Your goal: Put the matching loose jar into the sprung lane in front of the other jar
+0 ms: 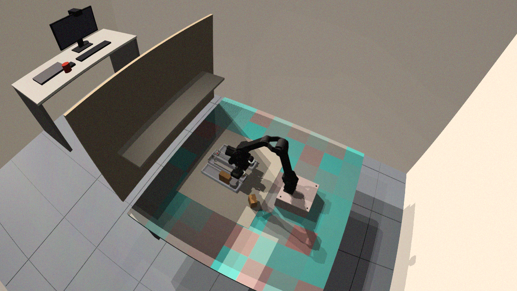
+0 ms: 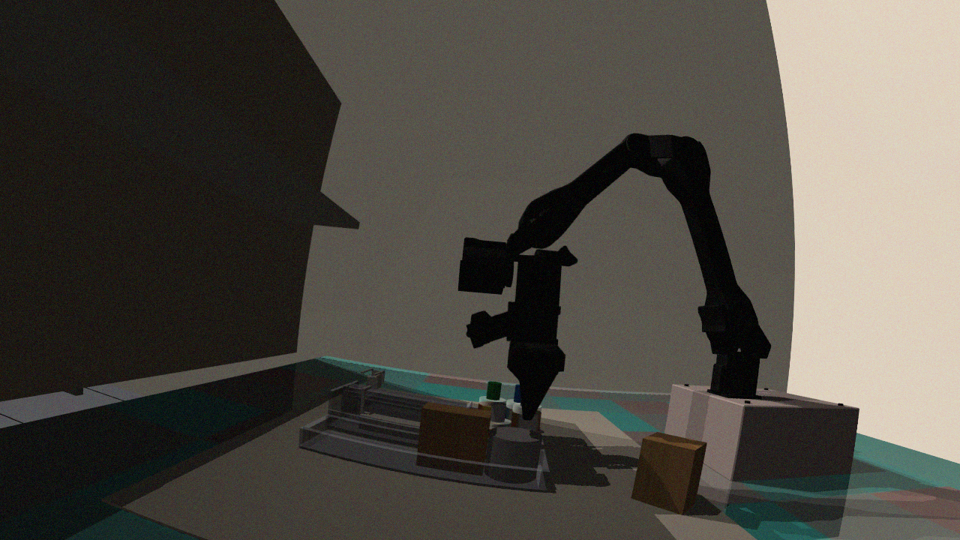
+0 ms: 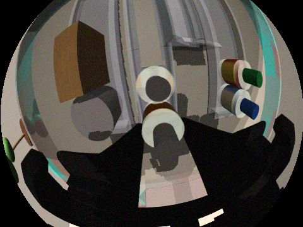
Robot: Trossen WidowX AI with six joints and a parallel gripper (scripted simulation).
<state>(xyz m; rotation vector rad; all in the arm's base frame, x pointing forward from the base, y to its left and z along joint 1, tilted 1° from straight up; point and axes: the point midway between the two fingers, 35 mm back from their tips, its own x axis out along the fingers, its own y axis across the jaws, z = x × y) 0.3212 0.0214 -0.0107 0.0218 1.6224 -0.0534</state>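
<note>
My gripper tip is now 20 mm short of the grey cylinder, 80 mm to the right of it and 30 mm above it. Round my gripper tip: orange box: 90 mm ahead, 70 mm to the left, 20 mm below; then grey lane rack: 140 mm ahead, 30 mm to the right, 40 mm below.
</note>
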